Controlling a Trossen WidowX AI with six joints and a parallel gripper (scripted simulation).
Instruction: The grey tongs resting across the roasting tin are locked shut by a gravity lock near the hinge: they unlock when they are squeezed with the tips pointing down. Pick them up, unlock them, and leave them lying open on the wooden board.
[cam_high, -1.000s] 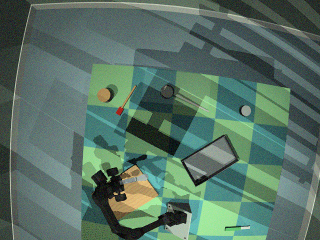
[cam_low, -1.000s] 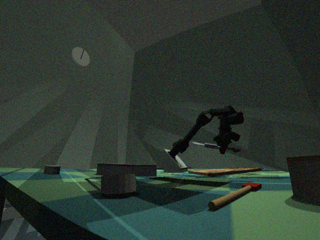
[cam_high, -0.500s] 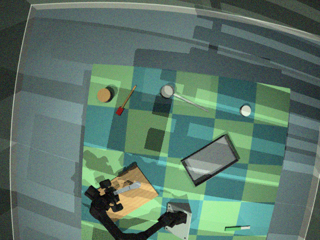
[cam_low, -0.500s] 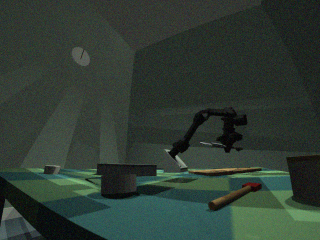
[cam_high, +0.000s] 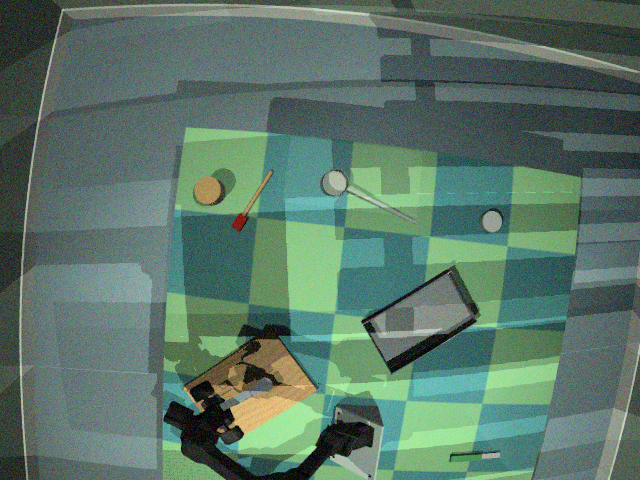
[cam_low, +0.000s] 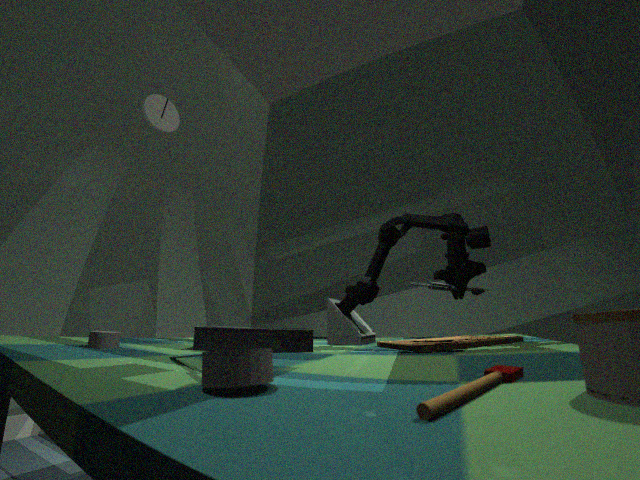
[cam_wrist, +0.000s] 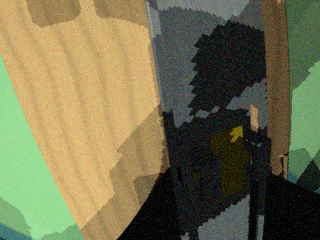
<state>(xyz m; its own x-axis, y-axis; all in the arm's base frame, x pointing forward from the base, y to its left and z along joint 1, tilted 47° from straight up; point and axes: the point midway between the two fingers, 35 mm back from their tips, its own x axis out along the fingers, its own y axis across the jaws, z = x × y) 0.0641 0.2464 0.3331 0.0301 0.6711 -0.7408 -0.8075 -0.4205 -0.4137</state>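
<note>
My gripper tip is 30 mm below the yellow lock piece, 20 mm to the right of it and 10 mm past it. From my gripper tip the other things lie so: red-headed spatula: 560 mm ahead, 130 mm below, 10 mm to the right; wooden board: 130 mm below, 50 mm to the right, 10 mm ahead; roasting tin: 550 mm to the right, 270 mm ahead, 110 mm below.
</note>
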